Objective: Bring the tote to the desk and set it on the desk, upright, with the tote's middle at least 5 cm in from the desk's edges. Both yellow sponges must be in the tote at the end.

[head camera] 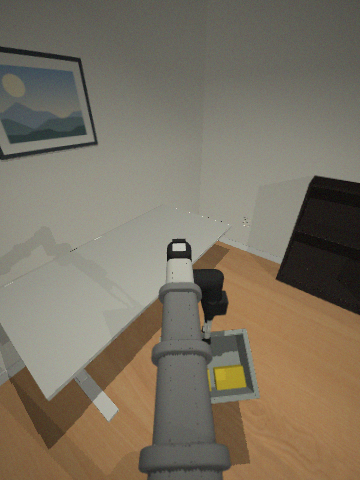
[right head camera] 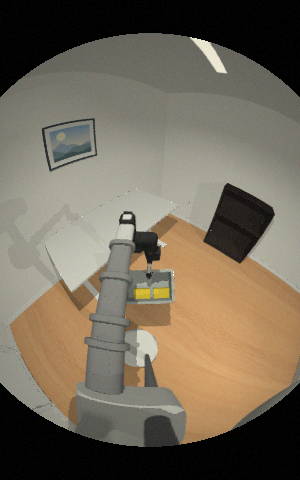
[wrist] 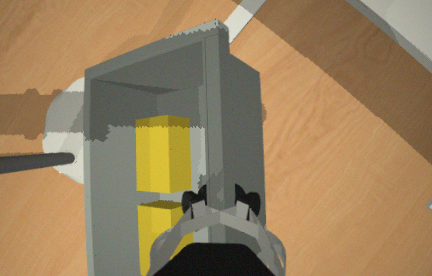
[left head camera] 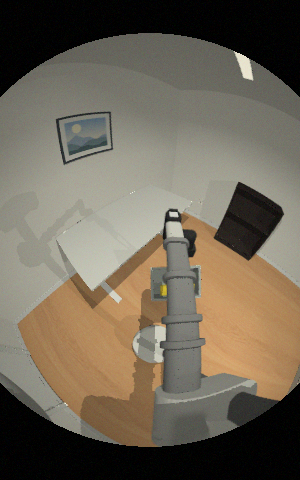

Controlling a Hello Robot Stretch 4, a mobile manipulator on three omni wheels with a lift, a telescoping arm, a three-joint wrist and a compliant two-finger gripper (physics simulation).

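Seen in the pictures: gripper, fingertip midpoint: (head camera: 205, 341) (right head camera: 148, 274) (wrist: 222, 198); robot's base, link origin: (right head camera: 137, 346) (left head camera: 152, 342).
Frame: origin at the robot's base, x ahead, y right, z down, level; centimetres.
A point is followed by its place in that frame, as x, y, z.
The grey tote (head camera: 252, 364) @[39.0, 23.0, -83.9] (right head camera: 173, 287) @[38.7, 23.2, -83.8] (wrist: 215, 125) @[46.9, 1.8, -88.1] hangs roughly upright above the floor, beyond the desk's front edge and to its right in the head view. My gripper (head camera: 207, 340) @[47.6, 8.7, -83.4] (right head camera: 149, 275) @[47.6, 8.7, -83.4] (wrist: 222, 198) @[47.6, 8.7, -83.4] is shut on the rim of one long wall of the tote. Two yellow sponges lie side by side inside; one sponge (right head camera: 161, 293) (wrist: 162, 155) and the other sponge (right head camera: 142, 293) (wrist: 156, 225) are a small gap apart. The arm hides part of the tote in the head view. The white desk (head camera: 115, 270) @[101.5, -39.3, -69.3] (left head camera: 115, 220) @[108.9, -44.4, -69.3] (right head camera: 70, 255) @[67.1, -60.1, -69.2] stands ahead on the left.
A desk foot (head camera: 100, 397) reaches out over the floor below the desk's front edge. A dark shelf unit (head camera: 337, 188) @[148.8, 120.0, -103.1] (left head camera: 261, 195) @[147.7, 147.5, -103.3] stands by the wall on the right. My round white base (left head camera: 150, 345) @[-1.6, -3.1, -18.6] (right head camera: 145, 347) @[0.7, 8.8, -18.7] is on the floor behind the tote. A framed picture hangs above the desk.
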